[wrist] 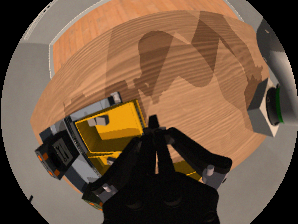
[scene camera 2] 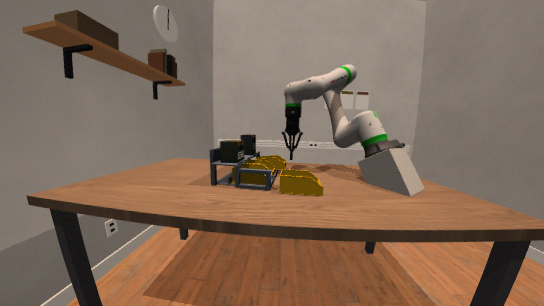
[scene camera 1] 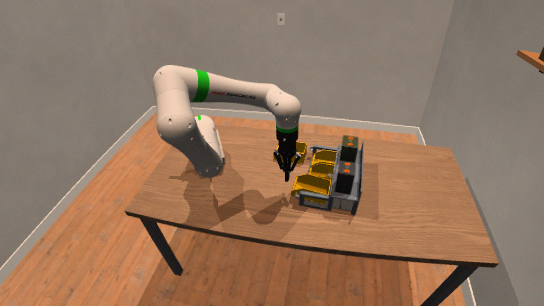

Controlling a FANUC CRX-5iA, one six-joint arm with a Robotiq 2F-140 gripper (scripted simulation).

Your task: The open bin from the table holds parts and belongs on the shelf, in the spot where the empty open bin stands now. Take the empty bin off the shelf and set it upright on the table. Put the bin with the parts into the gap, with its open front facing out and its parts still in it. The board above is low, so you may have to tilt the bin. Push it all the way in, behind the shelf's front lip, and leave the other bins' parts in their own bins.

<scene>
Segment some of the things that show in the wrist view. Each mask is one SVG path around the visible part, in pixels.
The gripper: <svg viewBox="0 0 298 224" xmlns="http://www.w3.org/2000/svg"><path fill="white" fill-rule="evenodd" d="M89 187L104 203L102 206L104 215L102 224L220 224L217 215L219 200L217 190L226 181L232 166L231 158L211 153L175 127L168 129L160 127L157 115L155 114L149 116L148 127L142 129L141 137L132 138L104 175ZM167 145L171 144L178 154L202 177L203 183L184 173L175 171Z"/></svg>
A yellow bin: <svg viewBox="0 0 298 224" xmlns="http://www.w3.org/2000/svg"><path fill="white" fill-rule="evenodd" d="M137 98L105 108L94 115L87 115L84 117L85 119L82 118L75 122L90 153L121 153L132 138L141 137L142 129L146 127ZM109 115L110 123L107 126L89 126L88 119Z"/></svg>
</scene>
